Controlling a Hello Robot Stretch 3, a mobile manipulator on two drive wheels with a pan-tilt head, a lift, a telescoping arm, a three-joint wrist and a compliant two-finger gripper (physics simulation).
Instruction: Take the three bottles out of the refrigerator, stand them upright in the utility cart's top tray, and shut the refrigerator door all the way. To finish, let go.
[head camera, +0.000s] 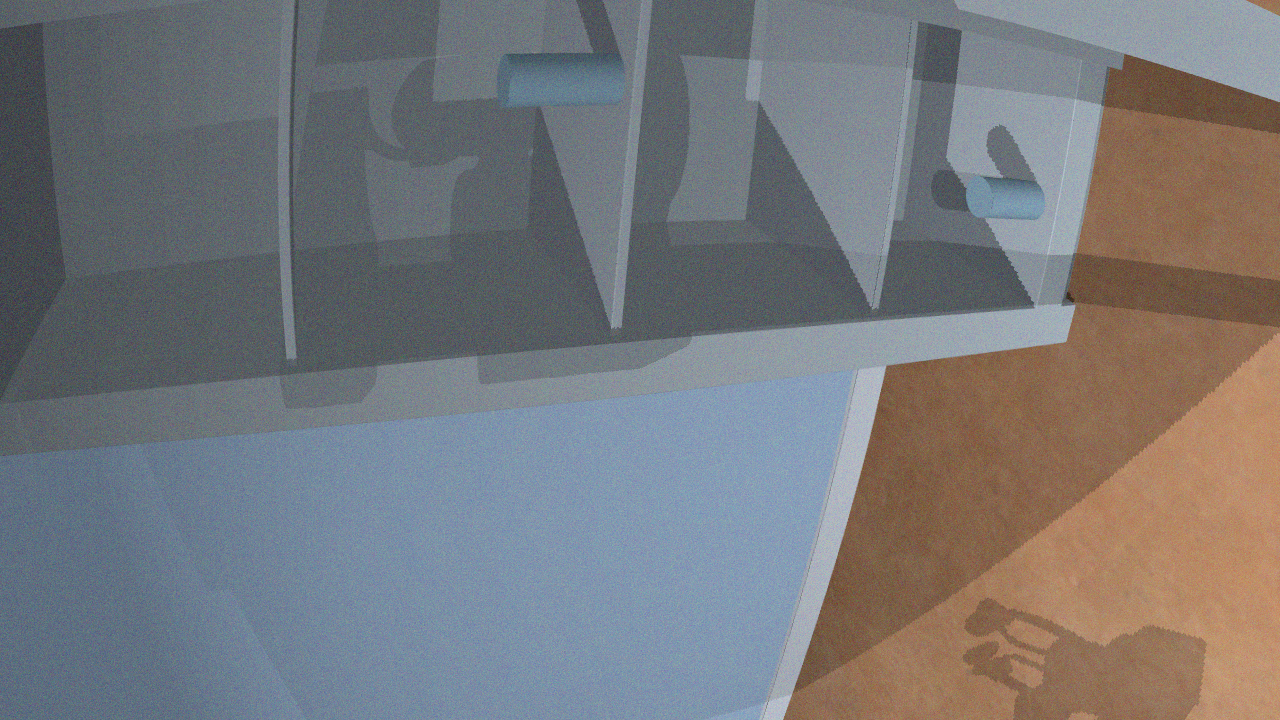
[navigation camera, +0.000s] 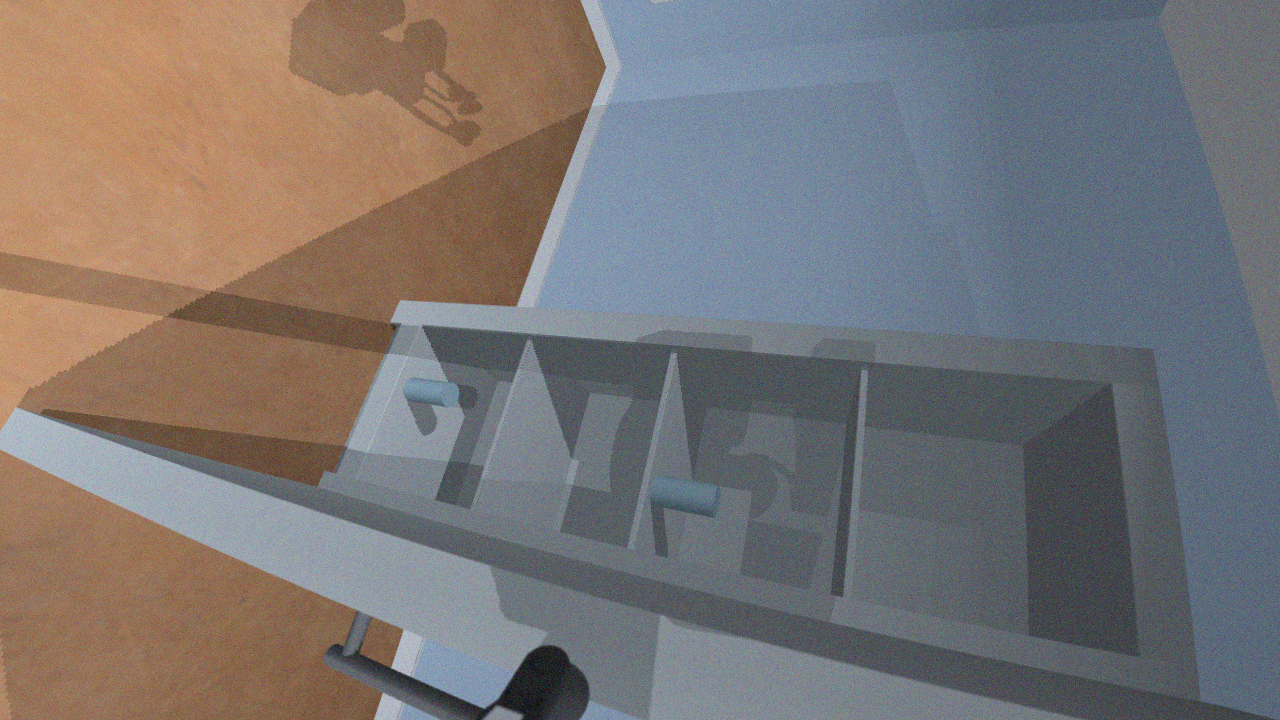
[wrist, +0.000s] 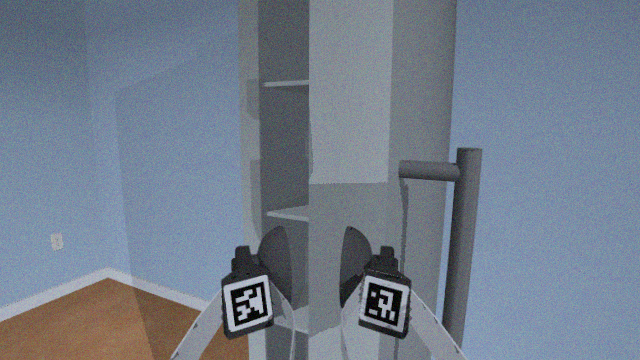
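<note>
The refrigerator (head camera: 948, 329) (navigation camera: 1174, 501) (wrist: 248, 140) is open, with its door (head camera: 1154, 40) (navigation camera: 223, 514) (wrist: 420, 110) ajar. A blue bottle (head camera: 563, 80) (navigation camera: 685, 497) stands on a middle shelf. Another blue bottle (head camera: 1005, 197) (navigation camera: 431, 392) stands in the bottom compartment. A third bottle and the utility cart do not show. My gripper (wrist: 314, 253) is partly open and empty, with a gap between its fingertips. In the wrist view it is in front of the door's edge, left of the door handle (wrist: 465, 240) (navigation camera: 402, 685). Part of its fingertips shows at the navigation view's bottom edge.
Blue walls (head camera: 537, 537) (navigation camera: 760, 197) (wrist: 550, 150) stand behind and beside the refrigerator. Brown floor (head camera: 984, 447) (navigation camera: 179, 179) (wrist: 75, 335) shows with the robot's shadow on it. A wall outlet (wrist: 57, 241) is at the left.
</note>
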